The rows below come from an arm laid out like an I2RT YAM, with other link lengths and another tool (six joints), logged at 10 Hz.
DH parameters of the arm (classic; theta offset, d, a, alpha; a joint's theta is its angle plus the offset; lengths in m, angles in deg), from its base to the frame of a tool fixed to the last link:
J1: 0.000 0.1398 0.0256 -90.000
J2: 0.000 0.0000 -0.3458 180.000
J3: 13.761 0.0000 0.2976 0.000
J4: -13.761 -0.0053 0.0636 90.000
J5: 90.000 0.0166 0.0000 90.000
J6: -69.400 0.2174 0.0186 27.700
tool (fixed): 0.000 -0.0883 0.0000 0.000
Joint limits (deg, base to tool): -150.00..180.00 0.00..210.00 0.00..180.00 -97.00..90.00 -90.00..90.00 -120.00..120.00
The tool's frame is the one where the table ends.
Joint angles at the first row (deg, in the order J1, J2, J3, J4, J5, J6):
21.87 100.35 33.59 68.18 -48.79 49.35
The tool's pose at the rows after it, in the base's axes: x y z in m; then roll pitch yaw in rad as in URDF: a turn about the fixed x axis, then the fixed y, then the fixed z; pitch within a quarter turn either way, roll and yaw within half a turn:
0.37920 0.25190 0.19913 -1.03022 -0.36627 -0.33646
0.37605 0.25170 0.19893 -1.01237 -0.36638 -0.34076
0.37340 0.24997 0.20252 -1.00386 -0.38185 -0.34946
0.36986 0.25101 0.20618 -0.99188 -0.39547 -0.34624
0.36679 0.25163 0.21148 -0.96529 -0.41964 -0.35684
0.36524 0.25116 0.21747 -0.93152 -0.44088 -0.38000
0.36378 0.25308 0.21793 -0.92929 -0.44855 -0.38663
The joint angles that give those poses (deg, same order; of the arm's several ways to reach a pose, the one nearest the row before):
21.87 101.65 32.86 73.55 -49.93 52.02
21.95 102.03 31.94 76.32 -49.90 53.13
21.97 101.25 31.29 76.81 -49.59 52.68
22.22 100.78 30.85 77.77 -49.79 52.64
22.53 100.57 30.15 80.27 -49.46 52.71
22.74 100.53 29.48 83.32 -48.67 53.14
23.29 100.38 29.29 83.29 -47.86 52.53

